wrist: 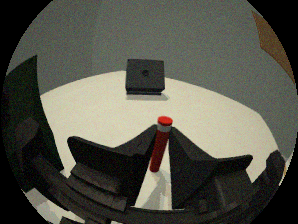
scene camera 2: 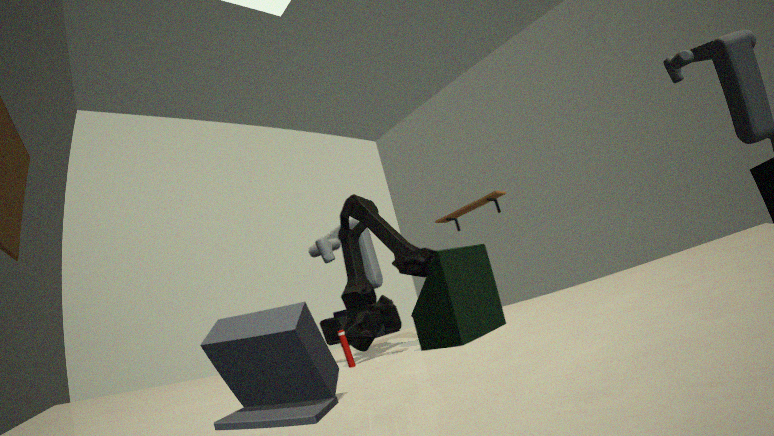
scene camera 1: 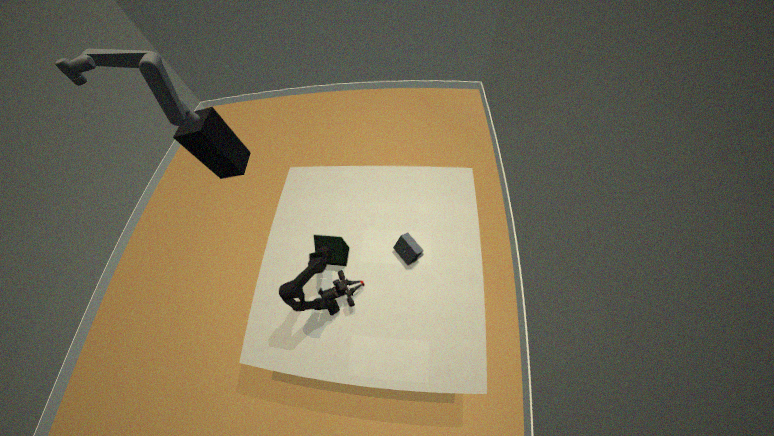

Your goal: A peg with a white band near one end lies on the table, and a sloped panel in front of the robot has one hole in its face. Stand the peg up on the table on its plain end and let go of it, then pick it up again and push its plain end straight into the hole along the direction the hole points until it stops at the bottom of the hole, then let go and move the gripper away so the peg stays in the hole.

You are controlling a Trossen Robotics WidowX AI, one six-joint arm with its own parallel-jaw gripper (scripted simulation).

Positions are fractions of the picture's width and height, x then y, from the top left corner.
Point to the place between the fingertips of my gripper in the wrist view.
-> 0.55,0.58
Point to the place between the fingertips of my gripper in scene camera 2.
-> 0.44,0.77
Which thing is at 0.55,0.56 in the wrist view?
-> A red peg.
